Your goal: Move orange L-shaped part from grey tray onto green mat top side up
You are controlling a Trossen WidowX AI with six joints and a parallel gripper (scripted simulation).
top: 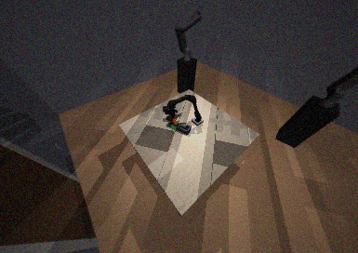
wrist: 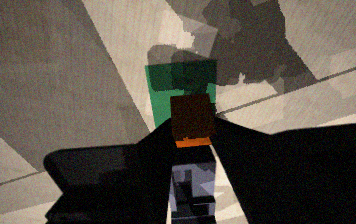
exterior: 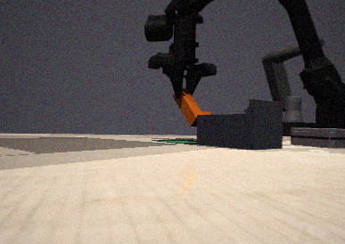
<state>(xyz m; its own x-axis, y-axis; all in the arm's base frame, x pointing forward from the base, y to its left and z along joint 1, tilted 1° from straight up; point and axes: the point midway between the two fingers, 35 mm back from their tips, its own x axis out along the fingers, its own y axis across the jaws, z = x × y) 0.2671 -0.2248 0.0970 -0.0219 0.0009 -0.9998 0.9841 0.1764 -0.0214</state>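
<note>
The green mat is 10 mm behind my gripper tip, 20 mm to the left of it and 120 mm below it. Round my gripper tip: orange L-shaped part 20 mm behind, 30 mm to the left, 30 mm below.
</note>
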